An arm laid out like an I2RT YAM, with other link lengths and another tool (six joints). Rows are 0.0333 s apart.
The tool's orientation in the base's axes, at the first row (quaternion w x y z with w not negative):
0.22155 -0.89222 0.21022 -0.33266
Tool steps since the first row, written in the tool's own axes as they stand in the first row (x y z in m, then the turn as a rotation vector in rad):
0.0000 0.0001 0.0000 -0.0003 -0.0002 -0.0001
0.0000 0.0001 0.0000 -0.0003 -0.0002 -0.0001
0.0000 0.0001 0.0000 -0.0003 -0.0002 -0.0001
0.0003 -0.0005 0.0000 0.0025 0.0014 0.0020
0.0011 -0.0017 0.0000 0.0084 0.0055 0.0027
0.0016 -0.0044 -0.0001 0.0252 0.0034 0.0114
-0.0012 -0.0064 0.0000 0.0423 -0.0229 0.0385
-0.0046 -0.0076 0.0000 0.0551 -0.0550 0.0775
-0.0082 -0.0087 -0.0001 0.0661 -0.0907 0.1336
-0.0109 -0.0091 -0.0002 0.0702 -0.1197 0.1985
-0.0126 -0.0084 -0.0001 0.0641 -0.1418 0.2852
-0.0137 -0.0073 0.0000 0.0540 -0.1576 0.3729
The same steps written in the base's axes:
0.0000 -0.0001 -0.0001 -0.0002 0.0003 0.0000
0.0000 -0.0001 -0.0001 -0.0002 0.0003 0.0000
0.0000 -0.0001 -0.0001 -0.0002 0.0003 0.0000
0.0003 0.0002 0.0004 0.0028 -0.0019 -0.0009
0.0011 0.0008 0.0015 0.0064 -0.0082 -0.0006
0.0020 0.0027 0.0032 0.0245 -0.0130 0.0030
0.0006 0.0058 0.0028 0.0609 0.0064 0.0072
-0.0014 0.0086 0.0018 0.1038 0.0357 0.0043
-0.0037 0.0113 0.0006 0.1580 0.0734 -0.0093
-0.0056 0.0130 -0.0004 0.2120 0.1114 -0.0359
-0.0069 0.0134 -0.0017 0.2724 0.1547 -0.0861
-0.0078 0.0131 -0.0029 0.3293 0.1953 -0.1424

